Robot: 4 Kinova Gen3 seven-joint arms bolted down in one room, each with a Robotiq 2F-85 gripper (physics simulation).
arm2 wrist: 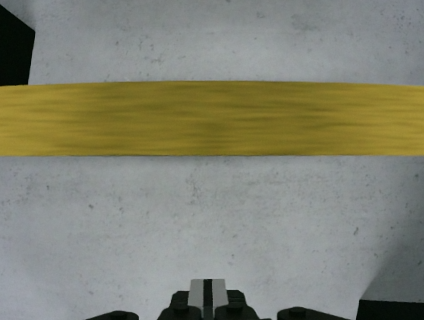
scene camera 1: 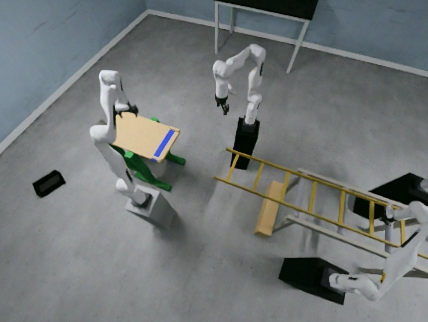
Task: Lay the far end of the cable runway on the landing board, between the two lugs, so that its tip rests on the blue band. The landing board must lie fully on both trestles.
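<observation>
In the arm2 wrist view, arm2's gripper is shut, with no thing visible between its pads. A yellow bar of the cable runway crosses that view, apart from the fingertips. In scene camera 1 the yellow ladder-like runway runs from the right; its left end is apart from the landing board. The tan board with its blue band lies over green trestle parts; its support is partly hidden. The left arm's gripper is at the board's far-left edge. The middle arm's gripper hangs away from both; a right-hand gripper is at the runway.
A grey frame stands under the runway, and a tan beam lies near its left end. Black pedestals and a grey pedestal stand around. A black tray lies at left; a black-topped table stands behind.
</observation>
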